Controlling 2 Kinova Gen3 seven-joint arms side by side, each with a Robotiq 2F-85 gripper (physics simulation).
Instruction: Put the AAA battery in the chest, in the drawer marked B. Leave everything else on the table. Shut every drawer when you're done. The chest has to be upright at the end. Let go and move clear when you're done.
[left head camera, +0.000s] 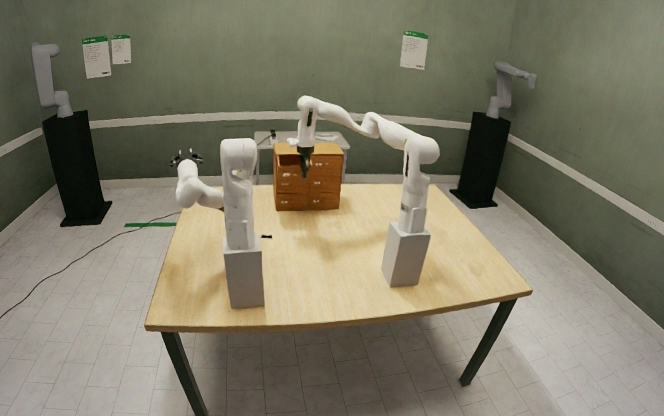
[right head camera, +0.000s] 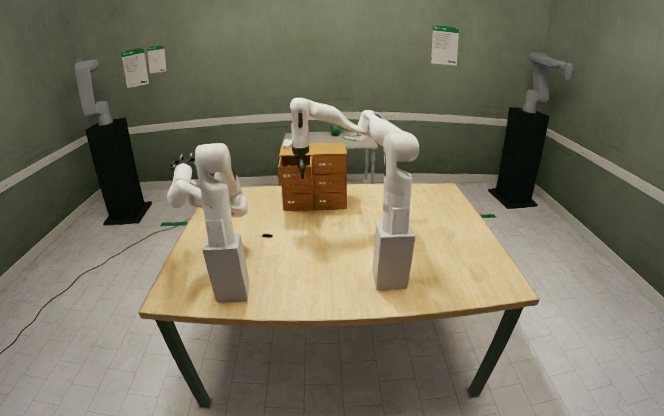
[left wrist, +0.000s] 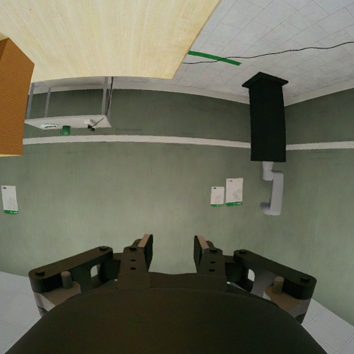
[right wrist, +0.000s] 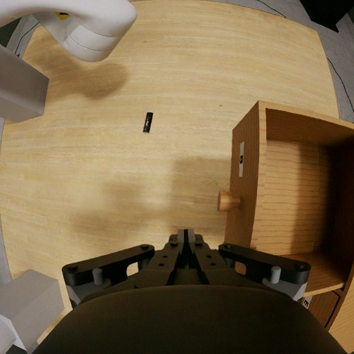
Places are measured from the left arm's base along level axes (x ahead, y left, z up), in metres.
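Pixels of known places: left gripper, fingertip midpoint: (left head camera: 185, 151) (right head camera: 187, 155); right gripper, fingertip midpoint: (left head camera: 304, 178) (right head camera: 302, 179); left arm's base, origin of the base link: (left head camera: 241, 243) (right head camera: 222, 241); right arm's base, origin of the base link: (left head camera: 410, 228) (right head camera: 395, 229).
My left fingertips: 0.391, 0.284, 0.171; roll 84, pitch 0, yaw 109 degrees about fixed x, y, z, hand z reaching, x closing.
Ahead of a thing's pixels: the offset from my left fingertips to its top centre, as dx, dy, dz. "*": to the spot under its first point. Level surfaces: height alone.
The wooden chest (left head camera: 326, 174) (right head camera: 330, 174) (left wrist: 11, 100) stands upright at the table's back. Its top-left drawer @(* +0.122, -0.457, -0.154) (left head camera: 294, 175) (right head camera: 287, 170) (right wrist: 247, 175) is pulled out; its label looks like B. The visible part of its floor is bare; the strip behind its front panel is hidden. A small black battery-like item @(-0.004, -0.337, -0.385) (left head camera: 266, 236) (right head camera: 267, 235) (right wrist: 148, 122) lies on the table; I cannot tell its type. My right gripper (left head camera: 304, 176) (right head camera: 302, 177) (right wrist: 185, 238) is shut, fingertips together, pointing down just before the open drawer. My left gripper (left head camera: 186, 151) (right head camera: 183, 158) (left wrist: 173, 245) is open and empty, raised beyond the left edge.
The open drawer's knob (right wrist: 228, 200) sticks out near my right fingers. The other chest drawers look shut. The table @(dz -0.399) (left head camera: 325, 270) (right head camera: 310, 280) (right wrist: 185, 65) carries both arm pedestals. A small side table (left head camera: 265, 135) (right head camera: 367, 143) (left wrist: 75, 121) stands behind the chest.
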